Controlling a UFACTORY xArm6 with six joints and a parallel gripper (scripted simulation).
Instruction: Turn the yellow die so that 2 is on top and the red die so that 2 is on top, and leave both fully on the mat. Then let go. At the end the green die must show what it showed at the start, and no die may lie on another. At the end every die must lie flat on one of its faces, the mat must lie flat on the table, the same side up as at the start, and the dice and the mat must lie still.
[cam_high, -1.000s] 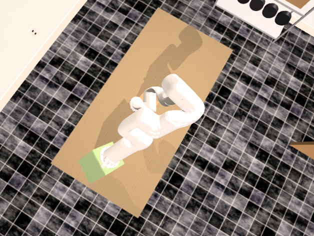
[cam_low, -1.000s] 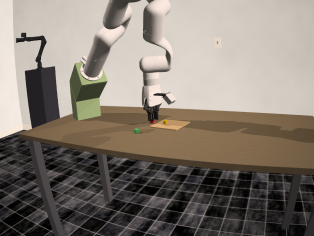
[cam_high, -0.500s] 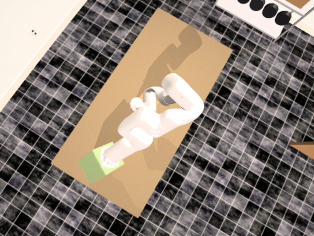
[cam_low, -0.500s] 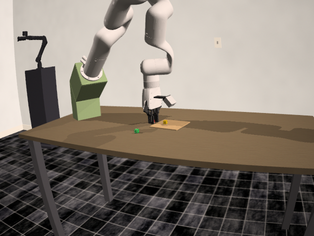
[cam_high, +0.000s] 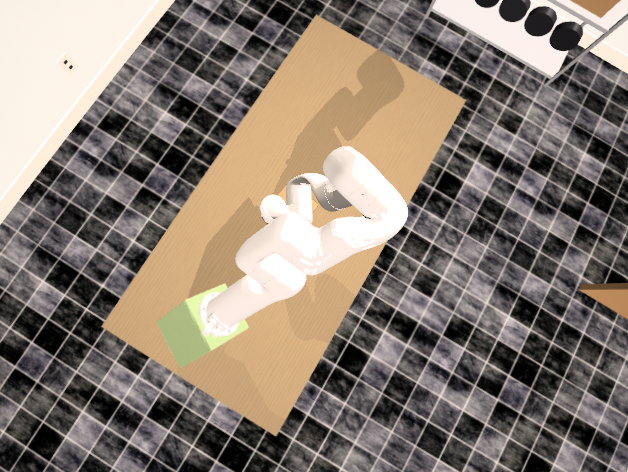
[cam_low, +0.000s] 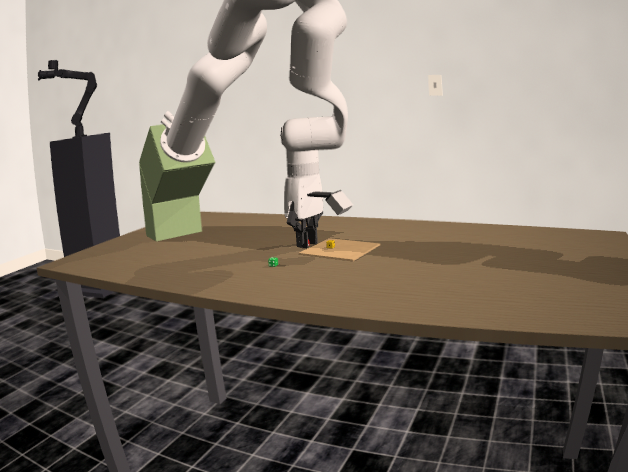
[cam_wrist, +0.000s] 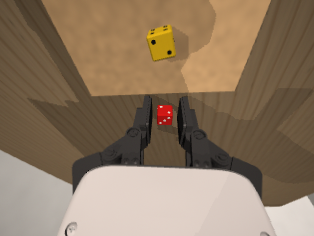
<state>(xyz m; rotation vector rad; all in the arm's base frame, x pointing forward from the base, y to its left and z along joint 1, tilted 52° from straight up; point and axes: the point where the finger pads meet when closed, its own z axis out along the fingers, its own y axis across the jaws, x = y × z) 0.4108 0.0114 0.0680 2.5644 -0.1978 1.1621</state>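
Right now my hand is 10 mm past the red die and 10 mm above it. Also, from my hand: green die 30 mm behind, 160 mm to the right, 10 mm below; then tan mat 90 mm ahead, 20 mm to the right, 20 mm below; then yellow die 60 mm ahead, 20 mm to the right, 10 mm below.
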